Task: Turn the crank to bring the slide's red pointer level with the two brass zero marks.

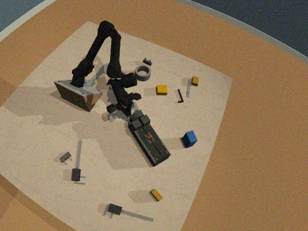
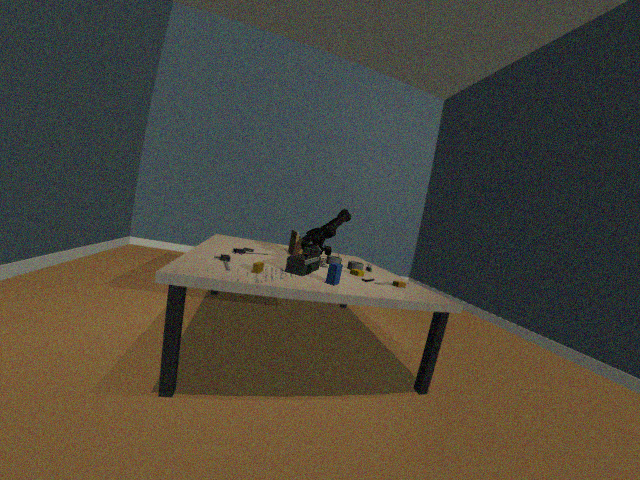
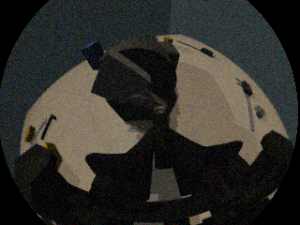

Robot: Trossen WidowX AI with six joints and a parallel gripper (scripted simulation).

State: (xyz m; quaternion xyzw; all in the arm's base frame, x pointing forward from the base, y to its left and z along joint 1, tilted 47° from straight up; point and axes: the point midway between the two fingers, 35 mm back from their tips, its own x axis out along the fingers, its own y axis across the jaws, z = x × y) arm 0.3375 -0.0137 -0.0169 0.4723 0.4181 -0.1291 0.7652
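Right now the crank handle is 2 cm above my gripper tip, 1 cm to the left of it and 1 cm behind it. The rest, counted from my gripper tip: yellow block 26 cm to the left, 10 cm ahead, 3 cm below; then red pointer 15 cm ahead, 8 cm to the right, 4 cm above; then blue cube 34 cm ahead.
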